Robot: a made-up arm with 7 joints.
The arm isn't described. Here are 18 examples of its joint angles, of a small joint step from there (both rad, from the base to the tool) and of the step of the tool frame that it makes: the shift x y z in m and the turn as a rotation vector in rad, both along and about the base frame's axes.
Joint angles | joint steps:
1: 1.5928 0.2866 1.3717 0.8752 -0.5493 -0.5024 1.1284 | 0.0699 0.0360 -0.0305 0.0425 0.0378 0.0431 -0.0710
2: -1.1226 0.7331 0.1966 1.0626 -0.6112 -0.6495 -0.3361 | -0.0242 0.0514 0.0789 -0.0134 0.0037 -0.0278 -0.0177
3: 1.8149 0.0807 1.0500 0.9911 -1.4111 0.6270 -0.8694 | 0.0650 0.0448 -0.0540 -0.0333 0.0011 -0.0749 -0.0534
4: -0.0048 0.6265 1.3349 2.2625 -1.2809 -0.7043 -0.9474 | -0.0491 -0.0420 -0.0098 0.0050 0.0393 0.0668 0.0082
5: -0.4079 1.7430 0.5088 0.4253 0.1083 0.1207 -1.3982 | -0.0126 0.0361 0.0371 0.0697 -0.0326 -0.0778 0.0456
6: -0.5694 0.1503 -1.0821 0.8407 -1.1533 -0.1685 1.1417 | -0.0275 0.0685 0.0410 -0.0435 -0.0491 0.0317 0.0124
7: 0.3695 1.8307 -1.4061 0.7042 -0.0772 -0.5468 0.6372 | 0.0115 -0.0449 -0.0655 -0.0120 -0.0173 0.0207 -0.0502
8: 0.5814 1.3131 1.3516 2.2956 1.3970 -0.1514 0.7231 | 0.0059 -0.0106 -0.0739 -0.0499 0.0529 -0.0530 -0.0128
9: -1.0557 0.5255 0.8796 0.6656 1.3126 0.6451 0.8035 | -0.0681 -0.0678 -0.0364 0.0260 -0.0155 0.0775 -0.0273
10: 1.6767 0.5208 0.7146 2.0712 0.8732 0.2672 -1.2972 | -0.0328 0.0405 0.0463 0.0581 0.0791 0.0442 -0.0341
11: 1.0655 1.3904 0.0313 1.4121 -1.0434 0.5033 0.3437 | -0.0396 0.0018 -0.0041 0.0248 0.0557 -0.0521 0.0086
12: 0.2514 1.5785 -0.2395 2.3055 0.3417 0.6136 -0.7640 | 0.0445 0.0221 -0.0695 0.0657 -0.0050 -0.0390 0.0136
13: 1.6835 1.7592 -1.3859 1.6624 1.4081 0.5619 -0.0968 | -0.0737 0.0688 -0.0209 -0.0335 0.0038 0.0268 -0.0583
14: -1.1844 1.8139 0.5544 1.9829 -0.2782 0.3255 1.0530 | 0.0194 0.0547 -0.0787 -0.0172 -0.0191 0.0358 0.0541
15: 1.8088 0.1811 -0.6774 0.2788 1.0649 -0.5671 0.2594 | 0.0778 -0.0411 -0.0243 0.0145 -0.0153 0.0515 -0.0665
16: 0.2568 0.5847 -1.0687 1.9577 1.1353 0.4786 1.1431 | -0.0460 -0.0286 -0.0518 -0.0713 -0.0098 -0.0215 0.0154
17: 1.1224 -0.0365 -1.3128 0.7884 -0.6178 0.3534 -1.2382 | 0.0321 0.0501 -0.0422 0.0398 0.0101 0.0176 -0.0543
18: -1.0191 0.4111 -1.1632 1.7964 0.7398 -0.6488 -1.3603 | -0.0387 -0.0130 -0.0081 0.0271 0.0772 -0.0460 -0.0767
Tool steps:
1: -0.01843 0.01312 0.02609 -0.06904 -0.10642 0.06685
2: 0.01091 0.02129 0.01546 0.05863 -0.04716 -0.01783
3: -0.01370 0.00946 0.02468 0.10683 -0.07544 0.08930
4: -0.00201 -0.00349 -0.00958 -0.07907 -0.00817 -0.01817
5: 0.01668 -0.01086 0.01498 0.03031 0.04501 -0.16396
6: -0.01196 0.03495 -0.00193 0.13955 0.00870 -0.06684
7: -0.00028 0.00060 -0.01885 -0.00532 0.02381 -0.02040
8: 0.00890 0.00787 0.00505 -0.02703 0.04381 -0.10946
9: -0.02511 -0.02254 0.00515 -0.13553 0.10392 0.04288
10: -0.01072 0.00128 -0.01271 0.02095 0.00023 0.00719
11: 0.00462 -0.00414 -0.00411 0.01574 0.07357 -0.08181
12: -0.00874 -0.00726 -0.00005 0.01731 0.02698 -0.09899
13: -0.01678 0.01311 -0.01258 -0.00678 0.11308 0.15865
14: 0.00456 -0.00168 -0.00307 0.10005 0.07294 0.00278
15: -0.01097 -0.02016 0.03276 0.00627 -0.01653 -0.01821
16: -0.01269 -0.00738 -0.02030 0.01862 0.08721 -0.01486
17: 0.00380 0.01350 0.00745 0.01246 -0.08615 0.00189
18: -0.00401 -0.00481 0.01163 0.02645 0.13604 0.11291
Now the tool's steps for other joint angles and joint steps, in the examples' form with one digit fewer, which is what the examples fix.
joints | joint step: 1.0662 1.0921 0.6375 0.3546 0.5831 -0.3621 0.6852 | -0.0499 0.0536 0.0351 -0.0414 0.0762 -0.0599 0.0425
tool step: -0.0210 0.0094 -0.0043 0.0212 -0.0484 0.0554
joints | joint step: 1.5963 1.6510 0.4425 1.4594 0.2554 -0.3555 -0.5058 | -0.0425 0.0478 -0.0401 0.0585 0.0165 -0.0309 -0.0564
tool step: 0.0004 -0.0140 0.0077 0.0828 0.0294 0.0495
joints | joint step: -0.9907 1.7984 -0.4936 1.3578 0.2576 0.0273 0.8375 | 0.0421 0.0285 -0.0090 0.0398 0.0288 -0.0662 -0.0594
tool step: 0.0099 -0.0058 0.0060 -0.0847 -0.0935 -0.0267
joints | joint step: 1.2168 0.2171 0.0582 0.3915 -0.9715 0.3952 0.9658 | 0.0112 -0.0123 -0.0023 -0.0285 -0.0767 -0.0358 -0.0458
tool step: 0.0022 -0.0051 -0.0006 0.0952 -0.0164 -0.0170
